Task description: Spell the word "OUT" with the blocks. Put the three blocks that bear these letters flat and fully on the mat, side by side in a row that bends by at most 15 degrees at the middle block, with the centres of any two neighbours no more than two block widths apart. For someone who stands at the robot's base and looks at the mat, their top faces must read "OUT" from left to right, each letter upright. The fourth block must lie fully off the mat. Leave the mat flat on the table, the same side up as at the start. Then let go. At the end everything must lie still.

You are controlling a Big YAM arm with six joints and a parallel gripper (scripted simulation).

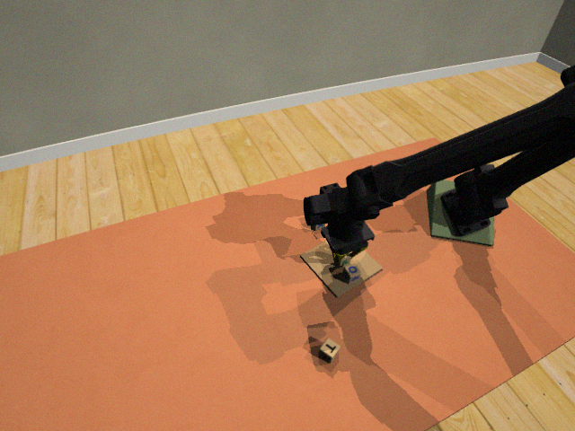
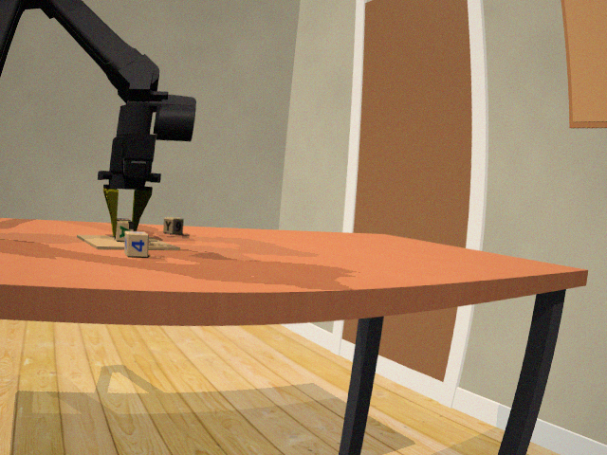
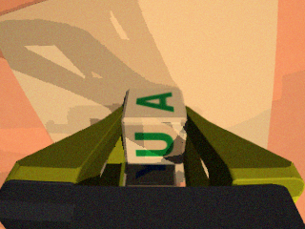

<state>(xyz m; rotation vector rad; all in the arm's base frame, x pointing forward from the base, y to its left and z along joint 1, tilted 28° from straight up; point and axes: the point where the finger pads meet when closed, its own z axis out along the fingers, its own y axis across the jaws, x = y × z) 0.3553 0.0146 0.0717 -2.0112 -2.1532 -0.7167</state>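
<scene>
My hand is 2 cm above the tan mat. Also, from my hand: O block (5 cm to the left); then wooden block (2 cm ahead, 13 cm to the right).
</scene>
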